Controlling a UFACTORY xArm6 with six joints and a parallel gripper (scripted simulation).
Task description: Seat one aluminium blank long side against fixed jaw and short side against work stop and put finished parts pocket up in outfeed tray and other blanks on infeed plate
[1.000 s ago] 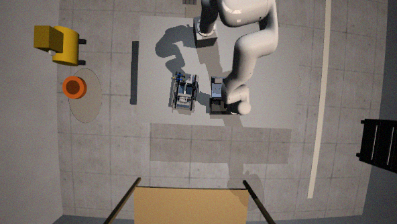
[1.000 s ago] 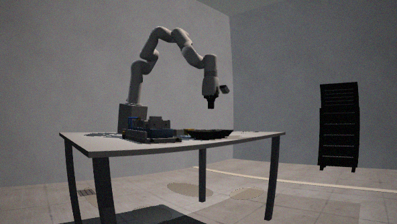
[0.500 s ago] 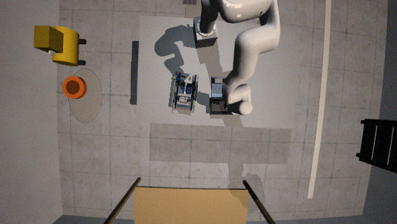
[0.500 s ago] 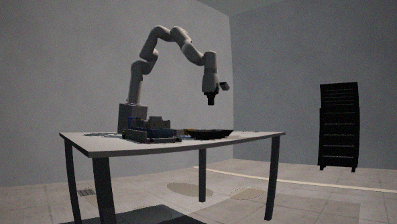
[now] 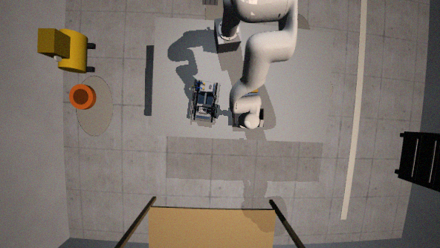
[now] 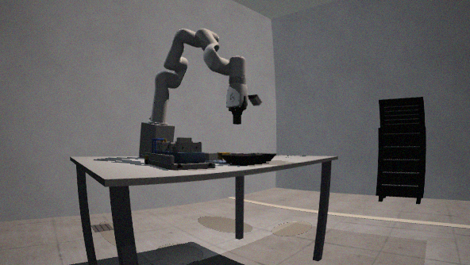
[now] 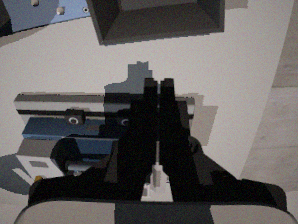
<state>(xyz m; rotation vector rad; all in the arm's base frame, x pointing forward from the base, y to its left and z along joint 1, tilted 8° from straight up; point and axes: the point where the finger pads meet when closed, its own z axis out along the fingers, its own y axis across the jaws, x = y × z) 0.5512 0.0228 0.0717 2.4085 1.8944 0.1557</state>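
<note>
Right now the dark work stop rod is 190 mm to the right of my hand, 110 mm below it and 70 mm behind it. The rest, counted from my hand: brass blank: 200 mm behind, 170 mm below, 150 mm to the left.
</note>
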